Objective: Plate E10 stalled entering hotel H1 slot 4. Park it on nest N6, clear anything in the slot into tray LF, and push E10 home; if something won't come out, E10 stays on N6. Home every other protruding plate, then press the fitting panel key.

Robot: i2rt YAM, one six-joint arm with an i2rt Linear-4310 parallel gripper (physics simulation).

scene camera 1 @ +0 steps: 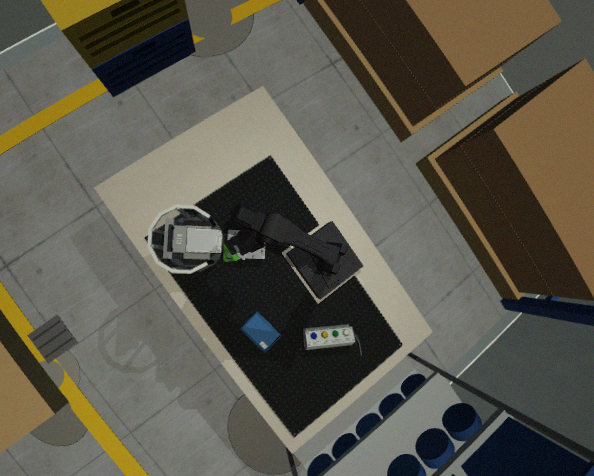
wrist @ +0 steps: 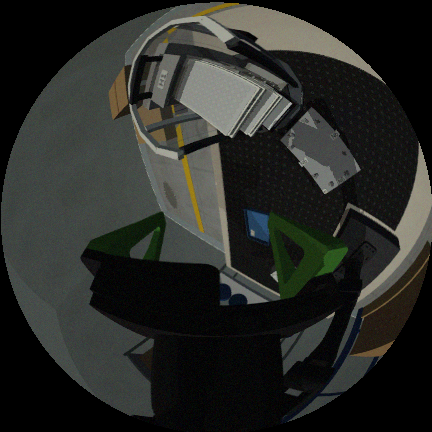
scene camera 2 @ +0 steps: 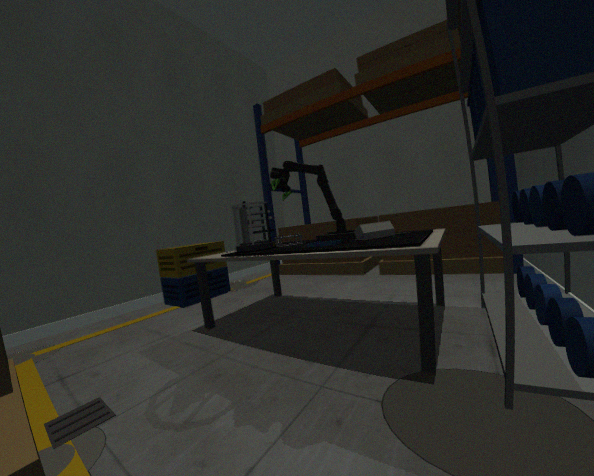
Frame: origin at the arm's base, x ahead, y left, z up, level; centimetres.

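Seen in the pictures: gripper, fingertip midpoint: point(scene camera 1: 234, 255) point(wrist: 216, 217) point(scene camera 2: 278, 195); arm's base at its link origin: point(wrist: 353, 262) point(scene camera 2: 341, 232).
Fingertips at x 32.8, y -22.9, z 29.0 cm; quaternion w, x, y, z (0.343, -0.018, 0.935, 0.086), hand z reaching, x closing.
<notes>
Pixels of each thing's top centre, then the offset from my fingertips to it. Level surfaces: height alone.
- Hotel H1 at its top centre: point(wrist: 143, 83) point(scene camera 1: 182, 237) point(scene camera 2: 250, 201) dx +12.7, dy -13.7, dz -1.9 cm
- cover at its top centre: point(wrist: 206, 90) point(scene camera 1: 199, 240) dx +8.6, dy -10.9, dz -8.6 cm
- Blue tray LF at its top centre: point(wrist: 256, 227) point(scene camera 1: 261, 332) point(scene camera 2: 324, 241) dx +6.6, dy +35.1, dz -31.0 cm
- key panel at its top centre: point(scene camera 1: 331, 340) point(scene camera 2: 373, 222) dx -18.4, dy +52.6, dz -24.4 cm
- black perforated mat at its surface level: dz -32.7 cm
- pale table at its surface level: dz -34.0 cm
Hotel H1 point(scene camera 1: 178, 239) point(scene camera 2: 244, 222) point(wrist: 162, 80) stands at the table's left in scene camera 1, with a white ring around its upper part. In the wrist view, a broad pale plate or cover point(wrist: 220, 95) and lower plate edges show stepped outward at its front; I cannot tell which is E10 or slot 4. A grey board with pins and small labels point(scene camera 1: 256, 254) point(wrist: 320, 150) lies before the hotel; its labels are unreadable. Blue tray LF point(scene camera 1: 260, 331) point(wrist: 257, 225) shows no plate inside. The key panel point(scene camera 1: 329, 338) point(scene camera 2: 375, 230) has blue, yellow, green and white keys. My gripper point(scene camera 1: 231, 254) point(scene camera 2: 280, 193) point(wrist: 216, 217) is open and empty, above hotel height.
The arm's dark base plate point(scene camera 1: 320, 280) point(wrist: 367, 240) is at the table's far long side. A black perforated mat point(scene camera 1: 300, 380) point(wrist: 250, 175) covers much of the pale table point(scene camera 1: 240, 125). A shelf unit with blue drums point(scene camera 1: 434, 445) stands beyond one table end; stacked crates point(scene camera 1: 145, 60) point(scene camera 2: 194, 270) stand beyond the other.
</notes>
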